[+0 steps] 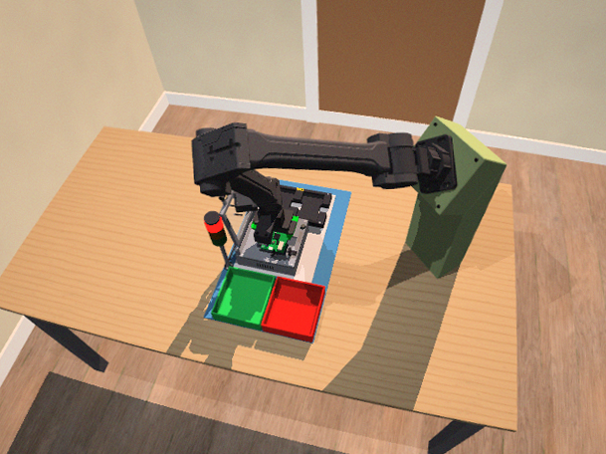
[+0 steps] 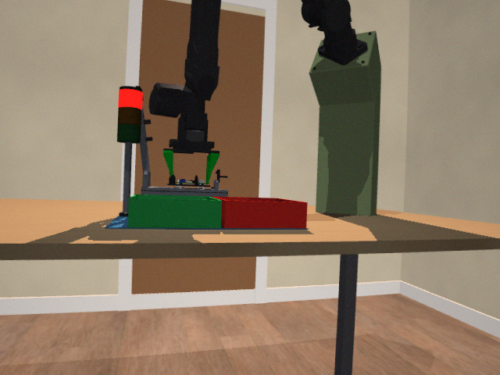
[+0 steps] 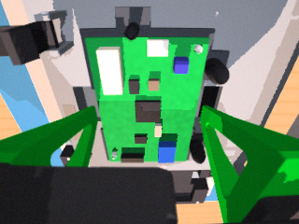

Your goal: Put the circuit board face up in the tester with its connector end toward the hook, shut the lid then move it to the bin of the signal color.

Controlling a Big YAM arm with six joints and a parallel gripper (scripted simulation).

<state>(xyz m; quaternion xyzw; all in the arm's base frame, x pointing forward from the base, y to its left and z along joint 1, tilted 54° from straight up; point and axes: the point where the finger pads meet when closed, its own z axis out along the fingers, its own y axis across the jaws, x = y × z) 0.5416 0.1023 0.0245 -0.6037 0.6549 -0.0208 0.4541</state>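
Right now my hand is right at the green circuit board. The rest, counted from my hand: latch hook (7 cm behind, 5 cm to the left, 1 cm above); then tester plate (1 cm to the left, 1 cm below); then tester lid (11 cm ahead, 2 cm to the left, 11 cm above).
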